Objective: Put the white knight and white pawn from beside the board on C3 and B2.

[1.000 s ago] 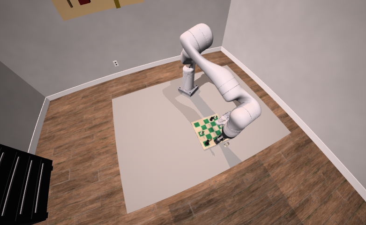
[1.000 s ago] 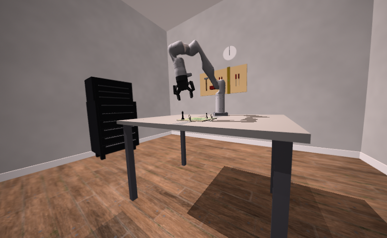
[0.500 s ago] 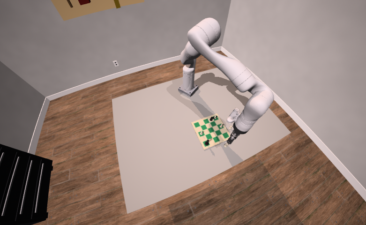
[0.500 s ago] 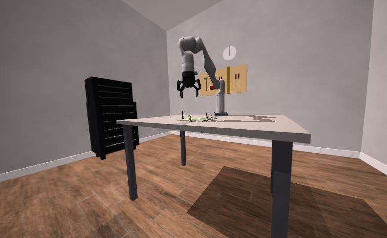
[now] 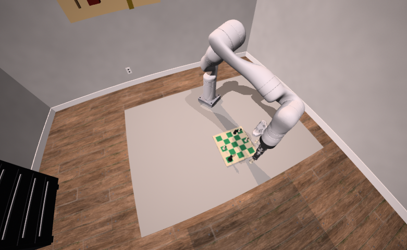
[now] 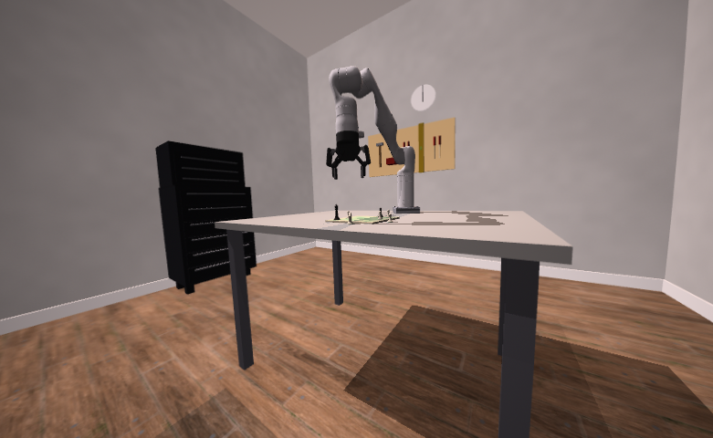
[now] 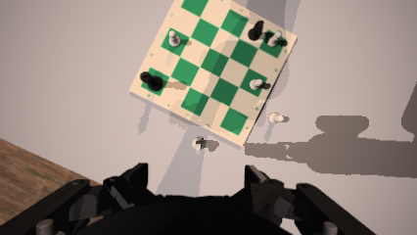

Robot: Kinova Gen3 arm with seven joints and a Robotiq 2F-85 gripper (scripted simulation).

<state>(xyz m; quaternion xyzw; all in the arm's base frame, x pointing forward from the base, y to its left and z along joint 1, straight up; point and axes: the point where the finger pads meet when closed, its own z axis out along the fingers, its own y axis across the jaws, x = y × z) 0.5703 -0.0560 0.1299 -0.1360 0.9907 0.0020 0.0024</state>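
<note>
My gripper is now 14 cm above the tall cream piece. From my hand the other things lie so: cream chessboard: 14 cm behind, 2 cm to the right, 16 cm below.
</note>
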